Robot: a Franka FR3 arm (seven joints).
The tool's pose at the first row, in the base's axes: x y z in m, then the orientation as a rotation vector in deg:
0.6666, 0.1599, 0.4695, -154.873, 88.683, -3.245
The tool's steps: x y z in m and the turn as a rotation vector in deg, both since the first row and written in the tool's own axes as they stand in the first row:
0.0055, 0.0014, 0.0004, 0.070, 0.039, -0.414
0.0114, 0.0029, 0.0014, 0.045, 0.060, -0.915
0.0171, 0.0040, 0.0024, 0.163, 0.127, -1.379
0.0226, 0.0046, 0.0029, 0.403, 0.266, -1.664
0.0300, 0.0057, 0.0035, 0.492, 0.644, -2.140
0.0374, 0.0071, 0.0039, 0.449, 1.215, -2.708
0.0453, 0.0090, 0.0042, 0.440, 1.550, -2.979
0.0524, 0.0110, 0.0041, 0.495, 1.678, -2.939
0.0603, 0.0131, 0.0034, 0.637, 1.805, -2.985
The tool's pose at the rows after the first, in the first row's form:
0.6682, 0.1544, 0.4691, -155.161, 88.105, -3.360
0.6699, 0.1486, 0.4682, -155.580, 87.447, -3.380
0.6719, 0.1431, 0.4673, -155.876, 86.785, -3.570
0.6742, 0.1381, 0.4668, -155.967, 86.329, -3.946
0.6770, 0.1312, 0.4663, -156.412, 85.741, -4.537
0.6796, 0.1241, 0.4660, -157.099, 85.128, -5.296
0.6819, 0.1163, 0.4658, -157.441, 84.844, -5.753
0.6838, 0.1092, 0.4659, -157.417, 84.906, -5.969
0.6860, 0.1013, 0.4667, -157.389, 84.812, -6.250

